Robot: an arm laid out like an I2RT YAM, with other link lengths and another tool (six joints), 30 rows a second.
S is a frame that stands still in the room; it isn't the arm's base.
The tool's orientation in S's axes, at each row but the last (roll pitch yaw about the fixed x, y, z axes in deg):
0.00, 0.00, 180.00
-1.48, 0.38, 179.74
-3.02, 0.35, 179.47
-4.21, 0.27, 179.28
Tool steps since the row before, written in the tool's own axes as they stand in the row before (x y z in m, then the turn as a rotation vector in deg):
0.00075, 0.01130, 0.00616, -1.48, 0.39, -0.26
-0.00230, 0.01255, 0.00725, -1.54, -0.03, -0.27
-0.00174, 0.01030, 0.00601, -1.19, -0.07, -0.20
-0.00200, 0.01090, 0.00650, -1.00, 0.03, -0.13
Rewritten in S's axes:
-0.00075, -0.01130, 0.00616, 1.48, -0.39, -0.26
0.00220, -0.01274, 0.00694, 1.54, 0.03, -0.26
0.00161, -0.01062, 0.00547, 1.19, 0.07, -0.19
0.00183, -0.01137, 0.00569, 1.00, -0.03, -0.13

